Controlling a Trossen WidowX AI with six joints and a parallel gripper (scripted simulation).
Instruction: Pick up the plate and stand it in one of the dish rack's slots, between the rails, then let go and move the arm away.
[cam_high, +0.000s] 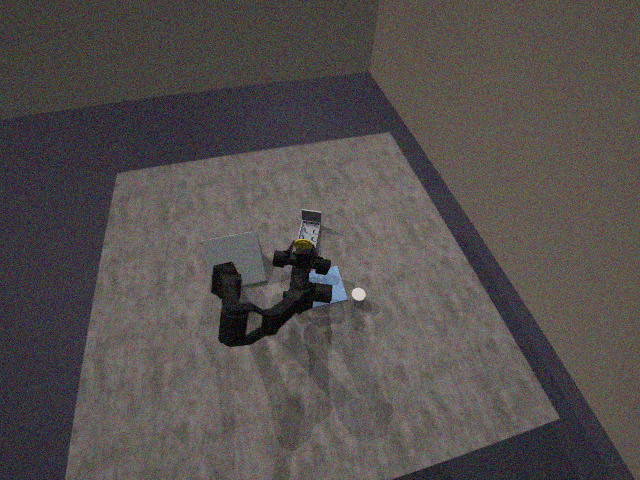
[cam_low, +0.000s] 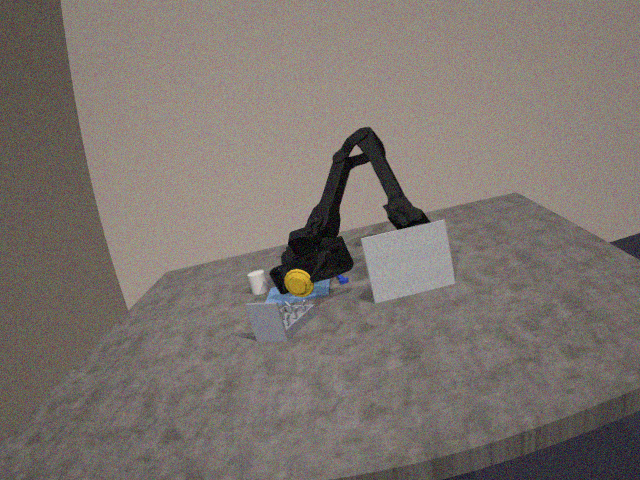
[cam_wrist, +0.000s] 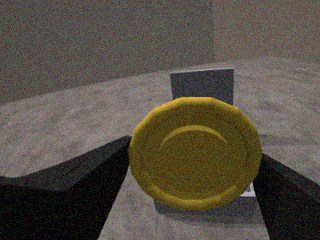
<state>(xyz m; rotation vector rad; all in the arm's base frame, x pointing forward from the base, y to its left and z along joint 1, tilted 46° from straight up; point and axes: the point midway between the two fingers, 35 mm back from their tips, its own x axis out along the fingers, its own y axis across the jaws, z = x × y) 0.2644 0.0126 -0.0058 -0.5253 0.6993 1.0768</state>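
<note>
Right now the grey dish rack is 60 mm to the left of my gripper tip, 40 mm below it and 30 mm ahead of it. Also, from my gripper tip: yellow plate 10 mm to the right; light blue mat 150 mm to the right, 60 mm below, 20 mm ahead; blue spoon 170 mm to the right, 80 mm behind, 60 mm below.
</note>
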